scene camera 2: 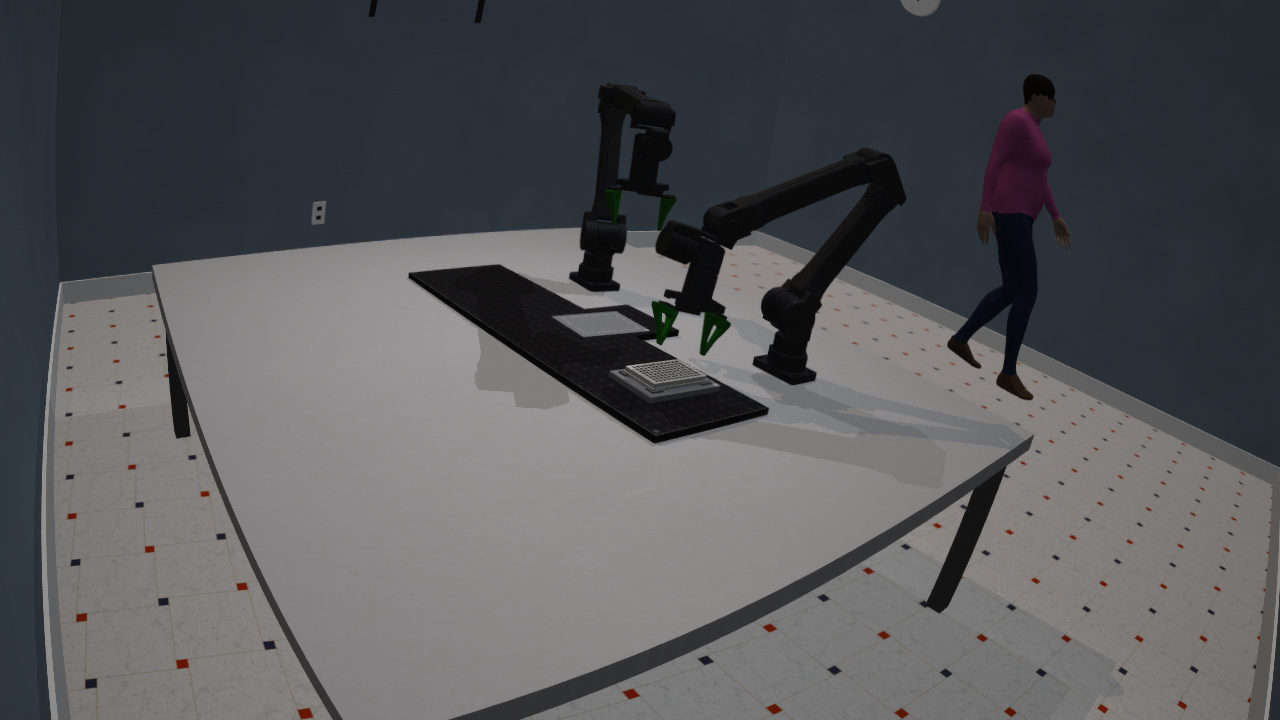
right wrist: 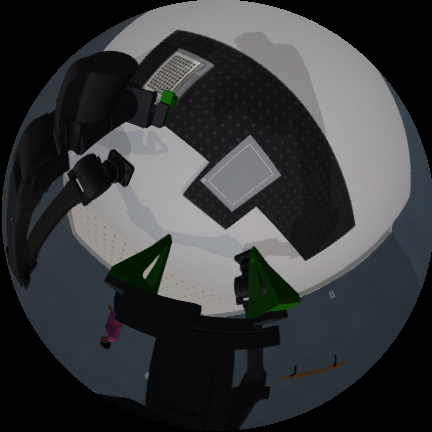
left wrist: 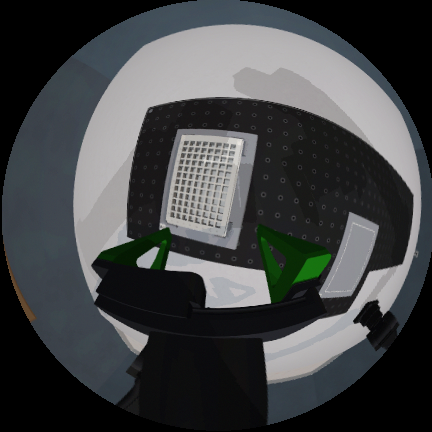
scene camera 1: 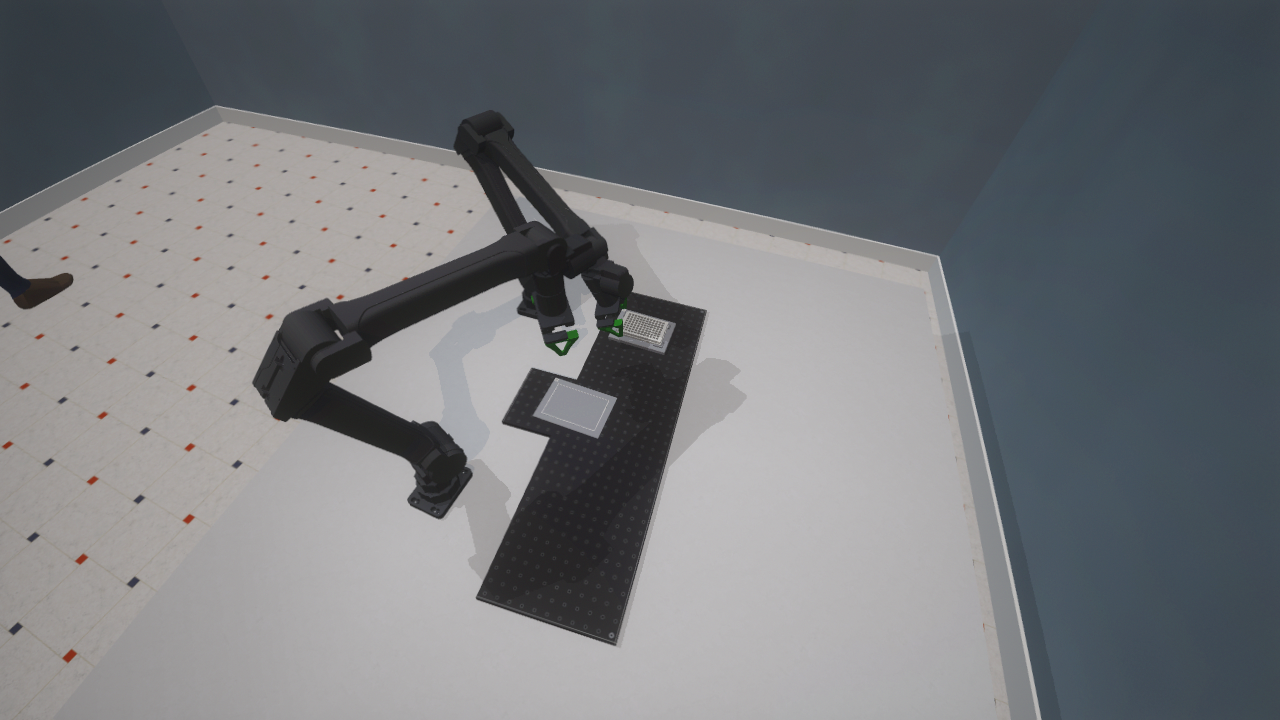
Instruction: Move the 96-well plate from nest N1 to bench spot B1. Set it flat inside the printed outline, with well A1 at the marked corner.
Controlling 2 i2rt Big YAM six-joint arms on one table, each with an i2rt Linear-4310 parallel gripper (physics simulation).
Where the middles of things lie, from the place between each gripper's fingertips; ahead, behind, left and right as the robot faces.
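Labels:
The white well plate (scene camera 1: 636, 326) is 28 cm to the left of my right hand, 15 cm ahead of it and 20 cm below it.
From my left hand, the white well plate is 50 mm ahead, 30 mm to the left and 30 mm below. Going by its middle, the white well plate is nearer to my left hand than to my right hand.

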